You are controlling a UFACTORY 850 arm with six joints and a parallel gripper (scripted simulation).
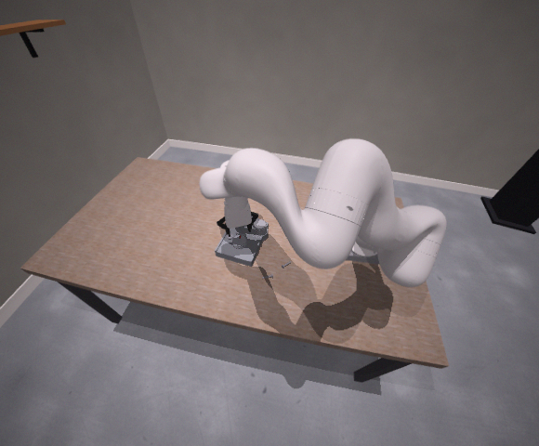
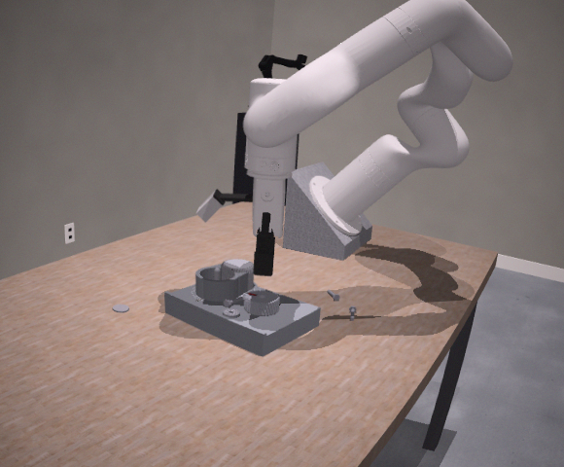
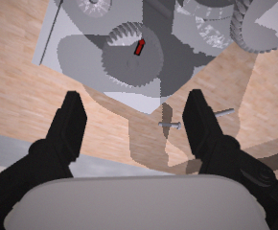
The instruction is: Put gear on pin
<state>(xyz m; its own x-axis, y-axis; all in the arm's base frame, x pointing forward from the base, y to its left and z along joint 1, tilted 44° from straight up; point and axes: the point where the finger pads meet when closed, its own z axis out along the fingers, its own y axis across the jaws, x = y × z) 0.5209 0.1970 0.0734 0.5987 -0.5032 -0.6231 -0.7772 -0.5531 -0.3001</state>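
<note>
My hand is 8 cm above the grey toothed gear. The rest, counted from my hand: bolt 9 cm below, 5 cm to the right, 3 cm ahead; washer 9 cm below, 6 cm ahead, 2 cm to the right.
</note>
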